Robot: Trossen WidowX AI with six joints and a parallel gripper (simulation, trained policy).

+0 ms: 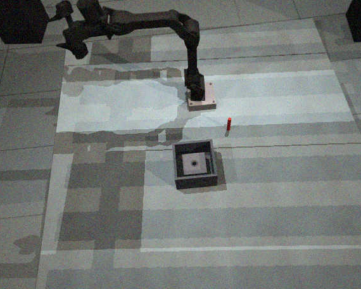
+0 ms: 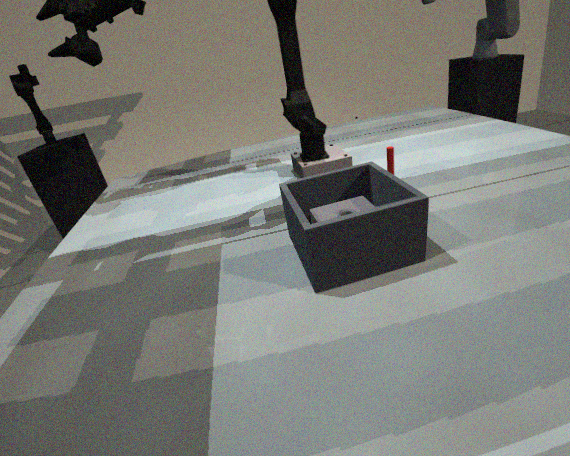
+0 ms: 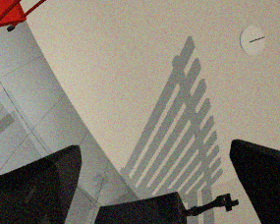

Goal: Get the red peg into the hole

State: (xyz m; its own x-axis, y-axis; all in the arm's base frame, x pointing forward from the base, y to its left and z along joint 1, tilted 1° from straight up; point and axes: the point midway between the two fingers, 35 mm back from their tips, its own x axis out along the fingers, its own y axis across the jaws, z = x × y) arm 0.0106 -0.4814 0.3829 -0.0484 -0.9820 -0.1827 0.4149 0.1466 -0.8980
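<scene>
Right now my gripper tip is 14 cm short of the red peg, 64 cm to the right of it and 38 cm above it. From my gripper tip the other things lie so: box: 33 cm ahead, 50 cm to the left, 40 cm below.
</scene>
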